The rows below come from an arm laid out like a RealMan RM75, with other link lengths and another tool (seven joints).
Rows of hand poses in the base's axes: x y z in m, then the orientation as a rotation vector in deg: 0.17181 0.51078 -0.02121 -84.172 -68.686 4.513; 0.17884 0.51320 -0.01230 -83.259 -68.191 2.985; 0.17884 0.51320 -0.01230 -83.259 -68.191 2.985; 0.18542 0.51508 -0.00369 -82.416 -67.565 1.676; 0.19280 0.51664 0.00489 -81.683 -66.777 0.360; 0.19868 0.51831 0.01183 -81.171 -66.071 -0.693; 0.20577 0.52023 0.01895 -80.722 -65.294 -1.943; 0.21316 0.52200 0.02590 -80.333 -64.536 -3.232; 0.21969 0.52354 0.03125 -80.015 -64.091 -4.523; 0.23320 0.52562 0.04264 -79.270 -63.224 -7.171; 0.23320 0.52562 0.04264 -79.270 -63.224 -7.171; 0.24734 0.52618 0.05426 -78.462 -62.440 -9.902; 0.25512 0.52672 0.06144 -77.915 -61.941 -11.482; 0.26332 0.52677 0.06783 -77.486 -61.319 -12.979; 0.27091 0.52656 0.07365 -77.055 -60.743 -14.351; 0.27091 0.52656 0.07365 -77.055 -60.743 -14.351; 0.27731 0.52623 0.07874 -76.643 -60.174 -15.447; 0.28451 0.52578 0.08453 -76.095 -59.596 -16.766; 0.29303 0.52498 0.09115 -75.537 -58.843 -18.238; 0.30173 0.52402 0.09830 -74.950 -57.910 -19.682
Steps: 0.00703 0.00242 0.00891 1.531 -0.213 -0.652; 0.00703 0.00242 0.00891 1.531 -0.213 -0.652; 0.01361 0.00430 0.01752 2.933 -0.249 -1.300; 0.02099 0.00586 0.02610 4.283 -0.213 -2.093; 0.02687 0.00753 0.03304 5.317 -0.158 -2.804; 0.03396 0.00945 0.04016 6.400 -0.185 -3.685; 0.04135 0.01122 0.04711 7.443 -0.271 -4.604; 0.04788 0.01276 0.05246 8.358 -0.601 -5.380; 0.06139 0.01484 0.06385 10.286 -1.307 -6.910; 0.06139 0.01484 0.06385 10.286 -1.307 -6.910; 0.07553 0.01540 0.07547 12.264 -2.133 -8.417; 0.08331 0.01594 0.08265 13.475 -2.574 -9.286; 0.09151 0.01599 0.08904 14.575 -2.921 -10.236; 0.09910 0.01578 0.09486 15.611 -3.235 -11.097; 0.09910 0.01578 0.09486 15.611 -3.235 -11.097; 0.10550 0.01545 0.09995 16.514 -3.400 -11.823; 0.11270 0.01500 0.10574 17.617 -3.666 -12.616; 0.12122 0.01420 0.11236 18.822 -3.912 -13.589; 0.12992 0.01324 0.11951 20.073 -4.022 -14.649
